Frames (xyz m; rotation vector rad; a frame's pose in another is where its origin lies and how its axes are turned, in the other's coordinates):
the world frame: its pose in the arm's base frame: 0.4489 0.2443 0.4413 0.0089 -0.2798 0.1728
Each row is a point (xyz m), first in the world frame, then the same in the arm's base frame.
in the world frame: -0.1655 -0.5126 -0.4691
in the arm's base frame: 0.5084 -0.2732 -0.0474
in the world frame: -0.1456 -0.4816 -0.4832
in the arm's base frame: 0.5258 -0.2389 -0.0559
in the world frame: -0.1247 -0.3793 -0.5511
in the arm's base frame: 0.5467 -0.1324 -0.1170
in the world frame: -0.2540 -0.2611 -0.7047
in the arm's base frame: 0.4462 -0.0327 -0.3020
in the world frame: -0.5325 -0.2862 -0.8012
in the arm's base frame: 0.2134 -0.1012 -0.4712
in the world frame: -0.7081 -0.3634 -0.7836
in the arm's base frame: 0.0556 -0.2074 -0.5015
